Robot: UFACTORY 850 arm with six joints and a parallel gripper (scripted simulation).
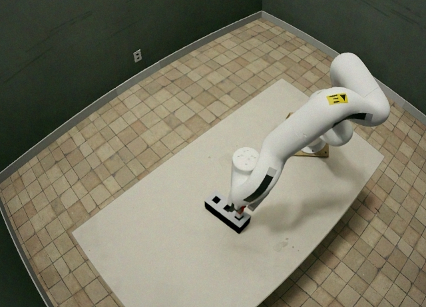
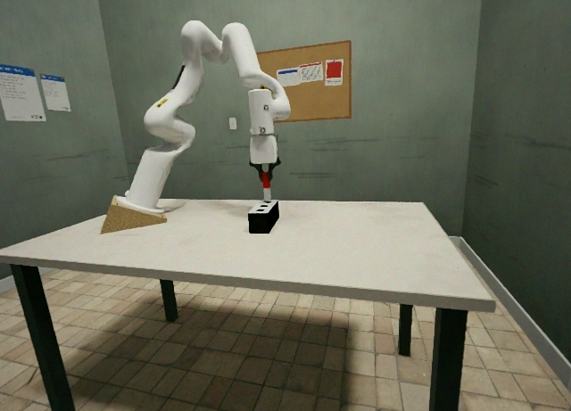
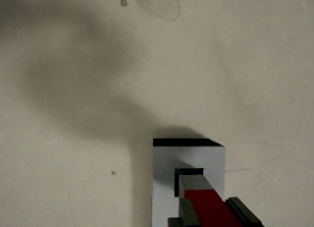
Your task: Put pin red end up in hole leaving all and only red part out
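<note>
The pin is 1 cm below my hand. From my hand the other things lie so: black block 6 cm to the right, 14 cm below.
</note>
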